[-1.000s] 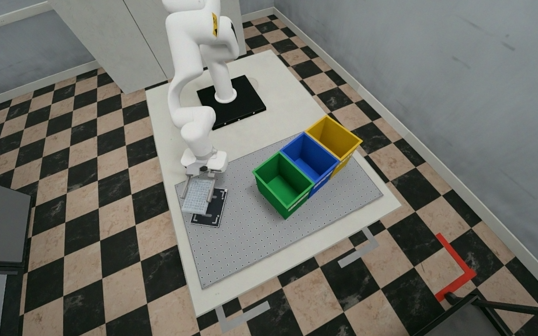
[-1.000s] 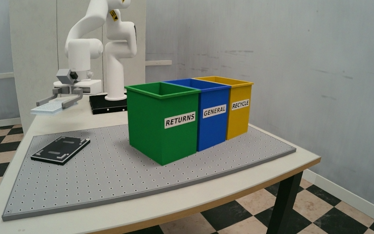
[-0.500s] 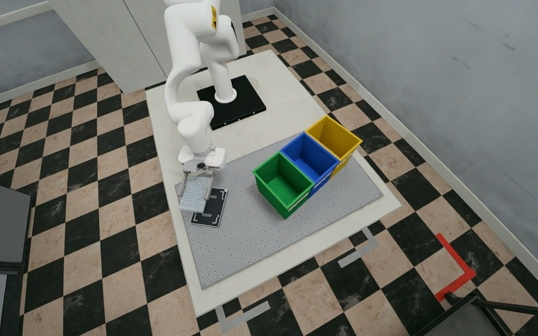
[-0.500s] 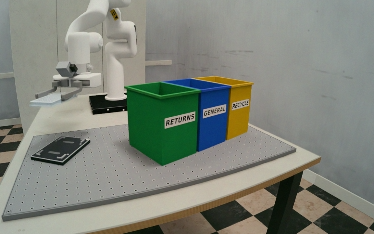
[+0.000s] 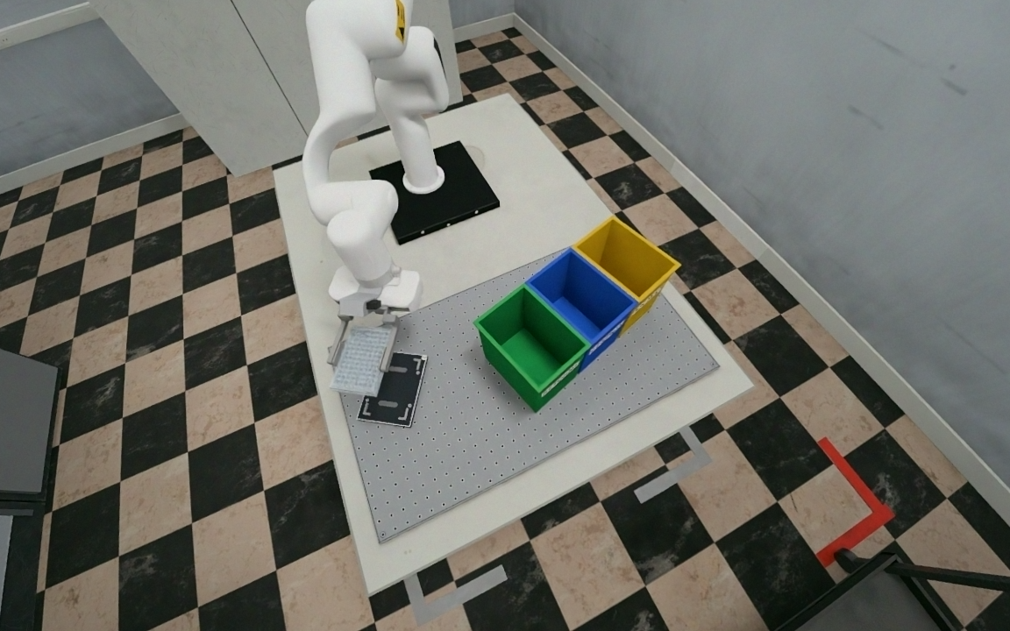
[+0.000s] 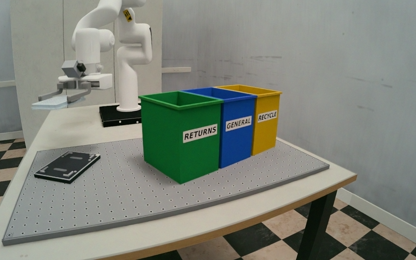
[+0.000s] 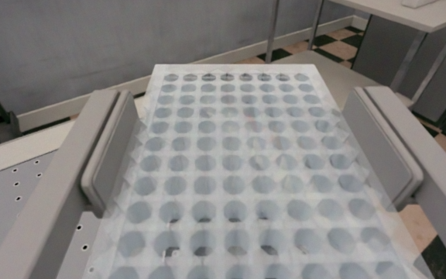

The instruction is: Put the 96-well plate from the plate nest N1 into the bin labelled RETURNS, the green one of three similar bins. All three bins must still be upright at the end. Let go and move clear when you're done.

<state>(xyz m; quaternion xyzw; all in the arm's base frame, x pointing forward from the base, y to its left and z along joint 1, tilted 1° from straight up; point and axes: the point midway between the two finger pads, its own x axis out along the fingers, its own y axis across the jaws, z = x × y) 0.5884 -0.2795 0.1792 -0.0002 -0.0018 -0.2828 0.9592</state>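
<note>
Right now my hand is 29 cm to the right of the green returns bin, 10 cm above it and 9 cm short of it. Round my hand: black plate nest N1 (19 cm below); then clear 96-well plate (1 cm below); then blue general bin (42 cm to the left, 10 cm below, 5 cm ahead).
</note>
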